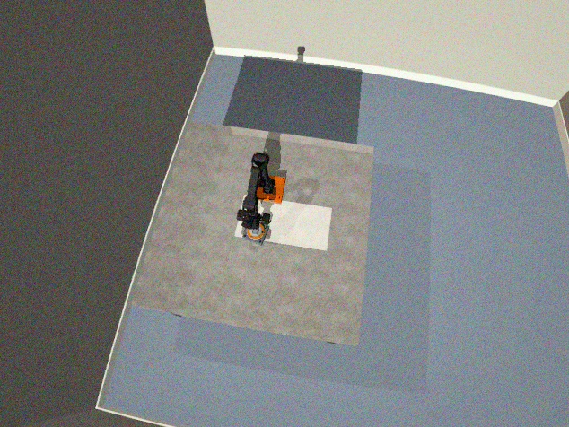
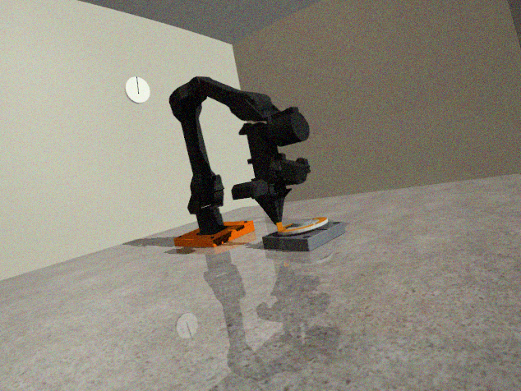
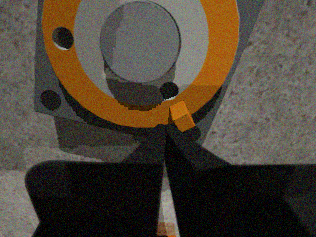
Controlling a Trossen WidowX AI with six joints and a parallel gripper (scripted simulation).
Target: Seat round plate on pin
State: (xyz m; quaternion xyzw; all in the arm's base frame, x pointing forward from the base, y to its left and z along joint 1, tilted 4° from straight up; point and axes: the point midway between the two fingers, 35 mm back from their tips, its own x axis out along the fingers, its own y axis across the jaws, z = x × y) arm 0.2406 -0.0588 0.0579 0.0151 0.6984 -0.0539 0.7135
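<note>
The round plate lies 3 cm ahead of my gripper tip. Also, from my gripper tip: base: 5 cm ahead, 1 cm to the left, 2 cm below.
</note>
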